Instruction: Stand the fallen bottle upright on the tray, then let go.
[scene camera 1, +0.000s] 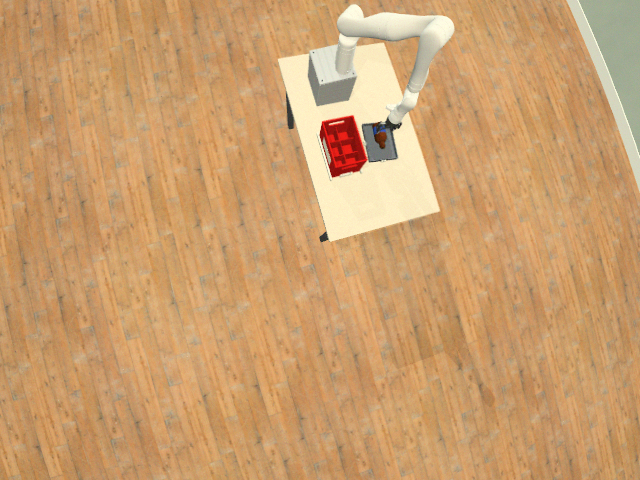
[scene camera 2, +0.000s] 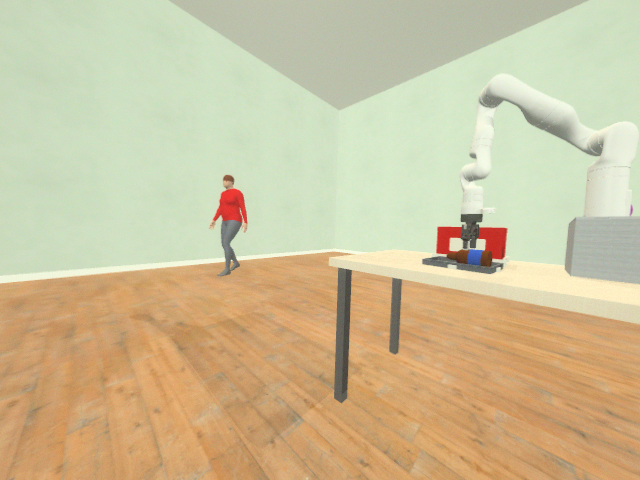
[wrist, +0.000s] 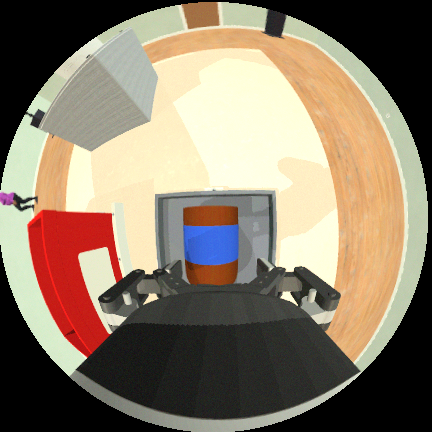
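Where they show: gripper, fingertip midpoint: (scene camera 1: 384, 131) (scene camera 2: 469, 249) (wrist: 218, 267); arm's base at its link origin: (scene camera 1: 343, 67) (scene camera 2: 603, 218).
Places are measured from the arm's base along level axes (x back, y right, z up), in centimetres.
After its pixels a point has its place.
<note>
The brown bottle with a blue label (scene camera 1: 381, 137) {x -41.6, y -8.1, z -14.0 cm} (scene camera 2: 475, 257) {x -37.0, y -14.3, z -16.3 cm} (wrist: 211, 244) {x -36.4, y -11.2, z -13.5 cm} lies on its side in the shallow grey tray (scene camera 1: 385, 153) {x -50.0, y -9.4, z -20.9 cm} (scene camera 2: 431, 261) {x -52.6, y -15.9, z -19.5 cm} (wrist: 171, 215) {x -30.9, y -5.0, z -20.8 cm}. Its base points toward the grey block's end of the table and its neck the other way. My gripper (scene camera 1: 386, 125) {x -39.2, y -11.1, z -13.4 cm} (scene camera 2: 469, 244) {x -39.2, y -11.1, z -13.4 cm} (wrist: 218, 267) {x -39.2, y -11.1, z -13.4 cm} is open and empty, pointing down. In scene camera 2 the fingertips show slightly above the bottle, near its shoulder. In the wrist view the fingers stand on either side of the bottle's line, and the neck is hidden behind the gripper body.
A red crate with compartments (scene camera 1: 354, 168) {x -52.2, y 16.9, z -13.5 cm} (scene camera 2: 496, 238) {x -28.7, y 7.0, z -8.8 cm} (wrist: 65, 235) {x -29.8, y 7.4, z -7.8 cm} stands beside the tray on the table (scene camera 1: 382, 191) {x -71.0, y 4.2, z -21.4 cm} (scene camera 2: 398, 259) {x -68.7, y -6.0, z -21.3 cm} (wrist: 250, 125) {x -18.8, y -24.2, z -21.3 cm}. The arm's grey base block (scene camera 1: 333, 88) {x -5.5, y 8.0, z -6.7 cm} (scene camera 2: 602, 248) {x -1.6, y -6.2, z -10.5 cm} (wrist: 125, 85) {x -6.9, y -5.1, z -9.9 cm} stands at one end. A person in red (scene camera 2: 231, 206) is away from the table.
</note>
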